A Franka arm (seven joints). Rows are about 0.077 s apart.
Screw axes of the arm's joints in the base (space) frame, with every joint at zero. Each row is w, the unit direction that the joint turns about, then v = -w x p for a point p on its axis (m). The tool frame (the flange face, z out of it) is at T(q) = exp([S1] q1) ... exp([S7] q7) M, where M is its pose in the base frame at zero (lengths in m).
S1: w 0 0 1 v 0.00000 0.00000 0.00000
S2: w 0 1 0 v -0.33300 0.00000 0.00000
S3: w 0 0 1 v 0.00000 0.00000 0.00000
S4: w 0 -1 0 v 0.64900 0.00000 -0.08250
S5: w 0 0 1 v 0.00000 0.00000 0.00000
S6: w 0 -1 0 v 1.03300 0.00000 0.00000
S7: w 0 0 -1 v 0.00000 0.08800 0.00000
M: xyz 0.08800 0.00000 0.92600 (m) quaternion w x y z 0 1 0 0
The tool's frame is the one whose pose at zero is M.
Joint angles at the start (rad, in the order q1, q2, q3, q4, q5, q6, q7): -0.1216, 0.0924, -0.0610, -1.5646, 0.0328, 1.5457, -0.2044
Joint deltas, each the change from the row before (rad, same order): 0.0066, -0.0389, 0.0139, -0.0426, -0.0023, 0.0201, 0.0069; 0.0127, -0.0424, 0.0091, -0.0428, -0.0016, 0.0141, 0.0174; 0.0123, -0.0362, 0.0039, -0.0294, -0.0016, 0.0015, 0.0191; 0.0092, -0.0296, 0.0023, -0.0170, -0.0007, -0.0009, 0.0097; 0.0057, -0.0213, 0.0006, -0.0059, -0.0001, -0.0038, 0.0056
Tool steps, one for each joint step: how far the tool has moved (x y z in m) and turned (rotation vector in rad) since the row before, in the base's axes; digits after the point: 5 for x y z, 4 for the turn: -0.00806, 0.01213, 0.00385, -0.0027, -0.0159, 0.0131; -0.00989, 0.01311, 0.00482, -0.0030, -0.0128, 0.0042; -0.00969, 0.00977, 0.00620, -0.0028, -0.0074, -0.0027; -0.00805, 0.00691, 0.00791, -0.0018, -0.0113, 0.0019; -0.00606, 0.00387, 0.00824, -0.0010, -0.0114, 0.0008
